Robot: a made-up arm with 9 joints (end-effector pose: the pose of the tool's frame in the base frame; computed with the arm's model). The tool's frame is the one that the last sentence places. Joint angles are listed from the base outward.
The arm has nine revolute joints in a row. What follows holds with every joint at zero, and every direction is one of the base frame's.
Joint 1 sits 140 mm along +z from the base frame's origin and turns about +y.
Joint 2 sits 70 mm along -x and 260 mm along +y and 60 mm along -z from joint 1 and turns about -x.
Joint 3 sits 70 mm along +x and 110 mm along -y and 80 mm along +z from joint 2 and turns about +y.
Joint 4 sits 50 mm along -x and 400 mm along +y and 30 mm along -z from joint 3 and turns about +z.
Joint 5 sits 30 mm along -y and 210 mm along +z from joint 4 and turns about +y.
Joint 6 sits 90 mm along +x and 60 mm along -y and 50 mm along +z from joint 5 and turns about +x.
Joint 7 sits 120 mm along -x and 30 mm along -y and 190 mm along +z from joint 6 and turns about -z.
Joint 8 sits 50 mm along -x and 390 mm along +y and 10 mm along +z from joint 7 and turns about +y.
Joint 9 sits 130 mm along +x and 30 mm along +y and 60 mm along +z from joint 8 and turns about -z.
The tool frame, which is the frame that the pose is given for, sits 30 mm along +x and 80 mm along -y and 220 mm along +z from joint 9; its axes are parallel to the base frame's.
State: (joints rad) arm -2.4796 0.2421 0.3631 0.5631 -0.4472 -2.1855 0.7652 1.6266 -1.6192
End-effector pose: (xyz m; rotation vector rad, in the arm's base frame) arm -0.4434 0.6573 0.3806 -0.5272 -1.7504 -0.6624
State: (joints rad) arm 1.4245 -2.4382 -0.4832 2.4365 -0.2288 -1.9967 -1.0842 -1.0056 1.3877
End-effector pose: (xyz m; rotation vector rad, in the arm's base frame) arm -0.3192 0.3437 0.0158 -0.2683 -1.4006 -0.6544
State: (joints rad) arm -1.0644 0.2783 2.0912 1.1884 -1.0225 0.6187 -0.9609 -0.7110 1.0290
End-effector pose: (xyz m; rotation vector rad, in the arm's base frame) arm -0.0452 -0.1080 0.1968 2.1187 -0.0943 0.0524
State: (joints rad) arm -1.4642 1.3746 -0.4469 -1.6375 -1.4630 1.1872 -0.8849 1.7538 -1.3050
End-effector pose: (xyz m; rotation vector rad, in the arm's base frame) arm 0.7220 0.4924 0.1523 -1.5085 -0.2885 -0.9313
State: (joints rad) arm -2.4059 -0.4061 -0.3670 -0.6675 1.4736 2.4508 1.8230 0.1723 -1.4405
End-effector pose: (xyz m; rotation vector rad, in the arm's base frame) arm 0.3678 0.8316 -0.0161 2.2443 1.0891 1.6500
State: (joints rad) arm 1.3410 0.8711 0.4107 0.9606 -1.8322 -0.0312 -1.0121 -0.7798 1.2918
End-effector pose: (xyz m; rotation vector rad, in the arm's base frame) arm -0.2167 0.0769 0.4230 1.3751 0.2767 0.0889
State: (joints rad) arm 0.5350 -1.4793 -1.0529 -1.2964 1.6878 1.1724 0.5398 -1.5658 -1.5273
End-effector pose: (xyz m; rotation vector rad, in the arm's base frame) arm -0.4437 0.1526 -0.1838 1.8505 0.4245 -1.4029
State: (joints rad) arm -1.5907 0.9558 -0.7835 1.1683 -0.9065 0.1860 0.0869 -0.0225 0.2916
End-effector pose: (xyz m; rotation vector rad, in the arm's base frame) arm -0.1245 0.4674 -0.5070 -1.5480 -1.7651 1.0630
